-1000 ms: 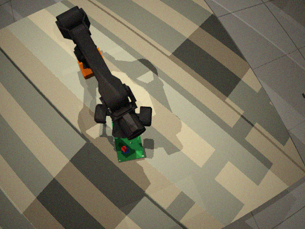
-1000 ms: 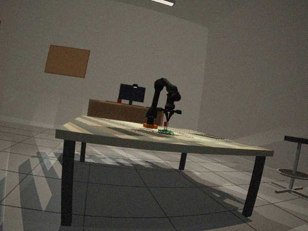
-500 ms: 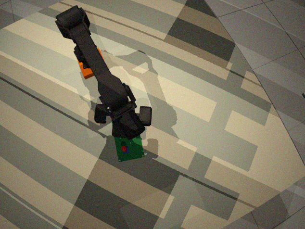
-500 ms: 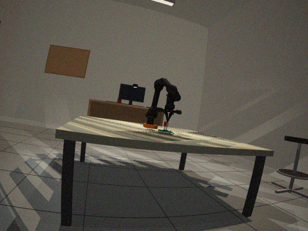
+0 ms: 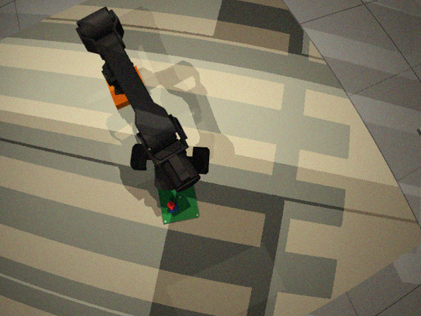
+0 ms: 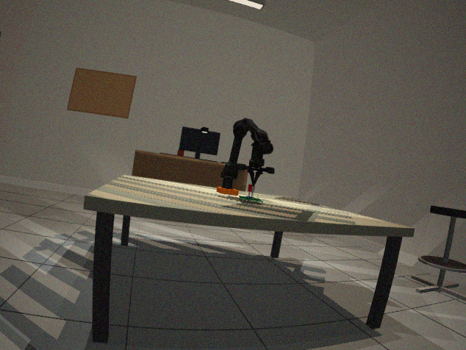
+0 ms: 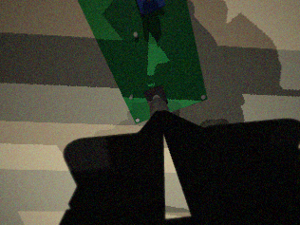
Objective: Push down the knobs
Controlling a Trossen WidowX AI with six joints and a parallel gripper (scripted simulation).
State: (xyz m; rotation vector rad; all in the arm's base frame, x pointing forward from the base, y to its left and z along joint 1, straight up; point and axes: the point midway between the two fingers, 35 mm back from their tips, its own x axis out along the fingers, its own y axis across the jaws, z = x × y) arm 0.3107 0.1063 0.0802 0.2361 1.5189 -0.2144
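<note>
My gripper tip is now 10 cm short of the red knob, 3 cm to the left of it and 1 cm above it. Also, from my gripper tip: grey knob (1 cm below).
</note>
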